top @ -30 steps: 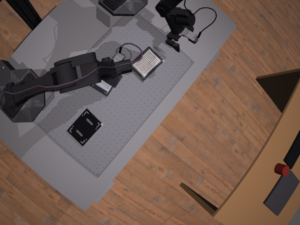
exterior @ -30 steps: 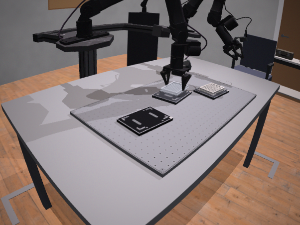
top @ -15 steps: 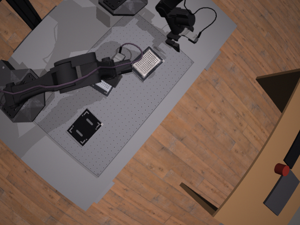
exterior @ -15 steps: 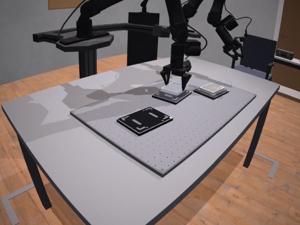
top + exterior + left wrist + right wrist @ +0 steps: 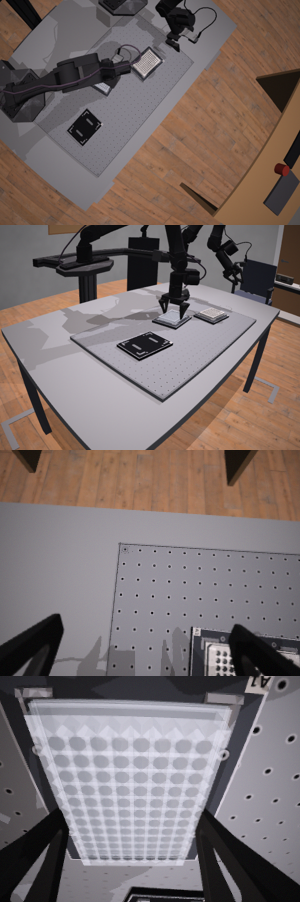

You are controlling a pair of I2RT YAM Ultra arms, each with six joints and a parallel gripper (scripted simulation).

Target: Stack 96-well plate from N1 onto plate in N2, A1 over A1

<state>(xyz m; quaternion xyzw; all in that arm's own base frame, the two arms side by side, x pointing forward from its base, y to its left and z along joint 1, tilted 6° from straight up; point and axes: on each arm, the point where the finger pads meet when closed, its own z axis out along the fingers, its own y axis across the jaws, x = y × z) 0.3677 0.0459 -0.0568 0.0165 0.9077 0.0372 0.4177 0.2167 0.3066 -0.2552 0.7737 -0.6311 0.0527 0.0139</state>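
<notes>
Right now my right hand is 10 mm above the clear 96-well plate. Also, from my right hand: A1 label (90 mm to the left, 40 mm ahead, 10 mm below); black nest (260 mm to the right, 90 mm ahead, 20 mm below).
Right now my left hand is 16 cm past the clear 96-well plate, 35 cm to the left of it and 17 cm above it. From my left hand the other things lie so: A1 label 12 cm behind, 27 cm to the right, 17 cm below; then black nest 7 cm behind, 61 cm to the right, 18 cm below.
</notes>
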